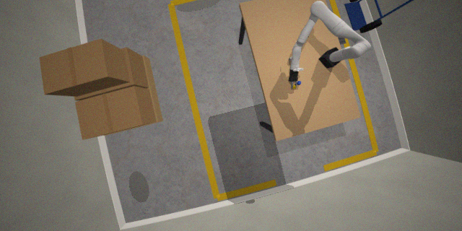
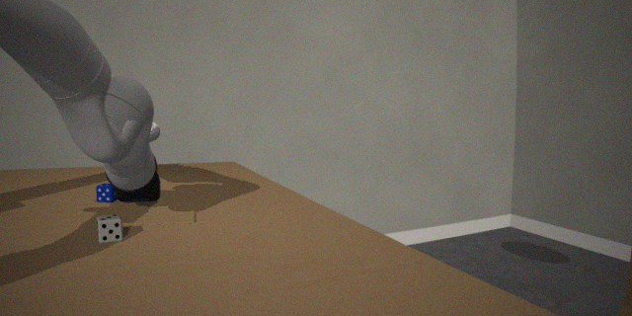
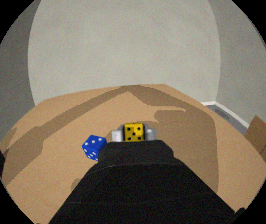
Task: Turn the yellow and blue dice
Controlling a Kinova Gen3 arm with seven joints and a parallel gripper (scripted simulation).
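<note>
My hand is right at the yellow die. From my hand the other things lie so: white die 30 mm behind, 280 mm to the right, 10 mm below; tan mat 20 mm ahead, 140 mm to the right, 20 mm below; blue die 60 mm behind, 30 mm to the right, 10 mm below.
</note>
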